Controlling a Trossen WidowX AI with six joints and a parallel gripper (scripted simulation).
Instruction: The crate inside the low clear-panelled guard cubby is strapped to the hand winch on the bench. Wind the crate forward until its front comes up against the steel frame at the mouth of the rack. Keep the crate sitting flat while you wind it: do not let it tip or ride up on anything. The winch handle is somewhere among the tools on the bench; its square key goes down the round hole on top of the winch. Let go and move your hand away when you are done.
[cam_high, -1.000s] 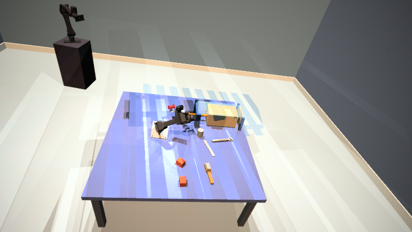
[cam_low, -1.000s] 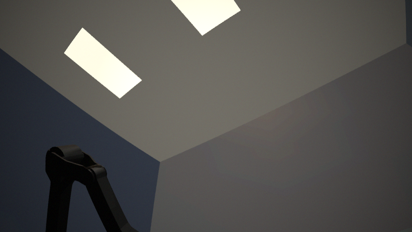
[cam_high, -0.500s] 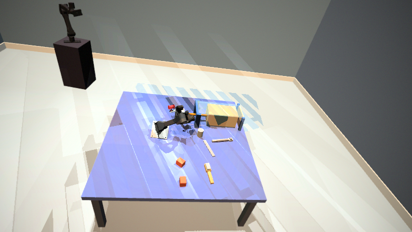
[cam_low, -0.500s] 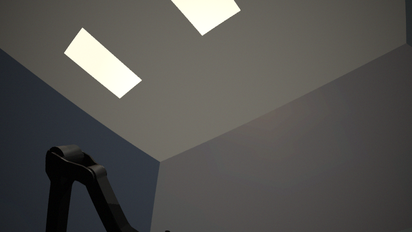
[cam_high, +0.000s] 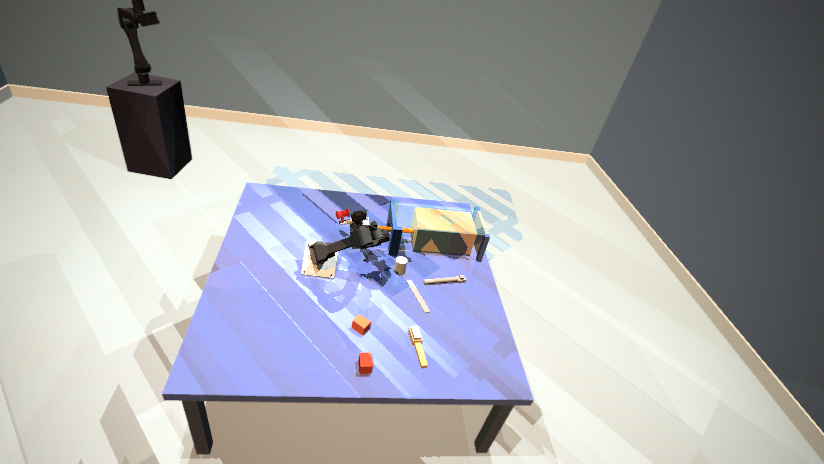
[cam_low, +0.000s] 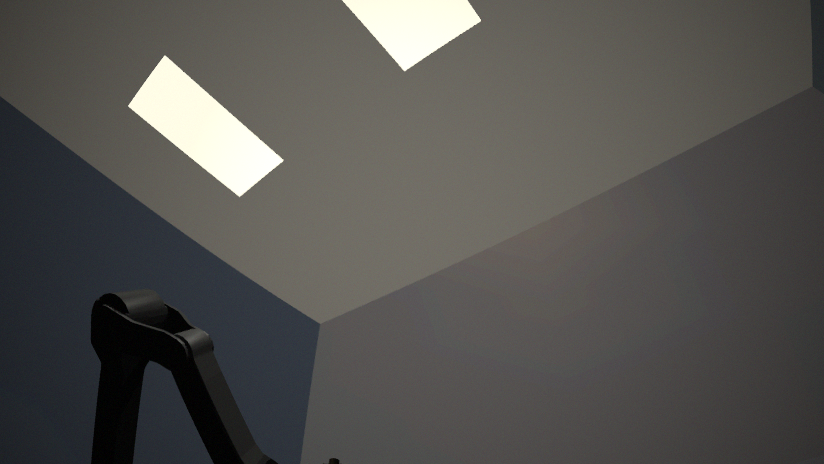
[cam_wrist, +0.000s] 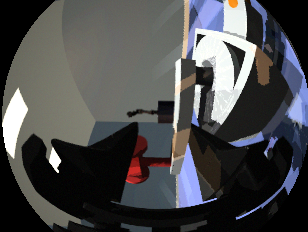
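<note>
My gripper tip is 10 mm to the left of the winch handle, 10 mm past it and 10 mm above it. Round my gripper tip: red piece 40 mm behind, 30 mm to the right, 20 mm above; then blue steel frame 200 mm ahead, 50 mm to the left, 20 mm below; then grey winch 90 mm below, 30 mm ahead, 20 mm to the left.
</note>
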